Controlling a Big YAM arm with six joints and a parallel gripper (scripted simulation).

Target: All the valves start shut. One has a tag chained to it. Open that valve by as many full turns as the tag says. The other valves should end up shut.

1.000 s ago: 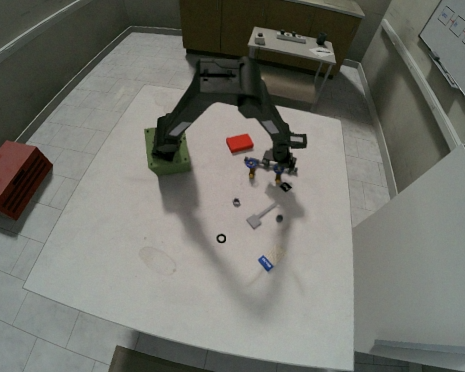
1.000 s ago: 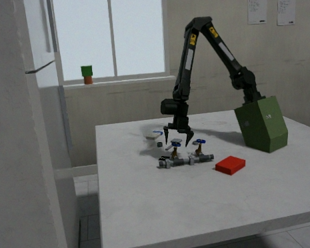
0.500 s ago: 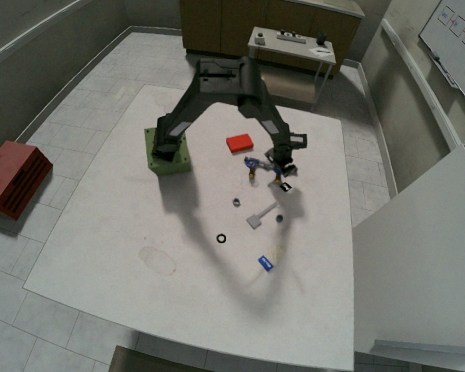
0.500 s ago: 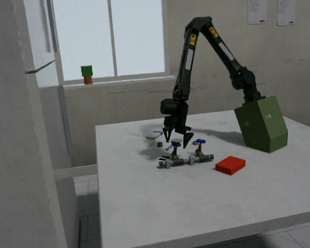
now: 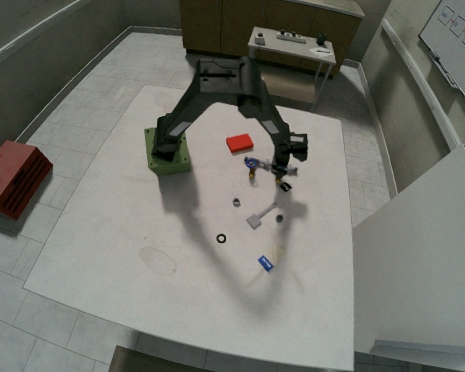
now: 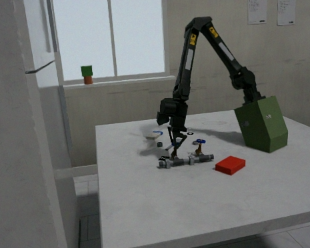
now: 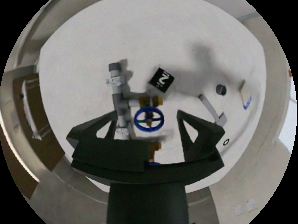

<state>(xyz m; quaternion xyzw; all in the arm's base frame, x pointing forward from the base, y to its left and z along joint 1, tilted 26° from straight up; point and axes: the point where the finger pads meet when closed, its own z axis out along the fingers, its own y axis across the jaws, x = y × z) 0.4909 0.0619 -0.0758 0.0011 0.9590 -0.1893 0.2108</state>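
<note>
Now: hand 80 mm above the small black tag, 40 mm short of it and 30 mm to the left of it. From my hand the other things lie so: grey paddle-shaped tool 200 mm to the right, 80 mm below, 60 mm behind; red block 210 mm behind, 170 mm to the left, 70 mm below; blue card 370 mm to the right, 80 mm below, 10 mm ahead.
</note>
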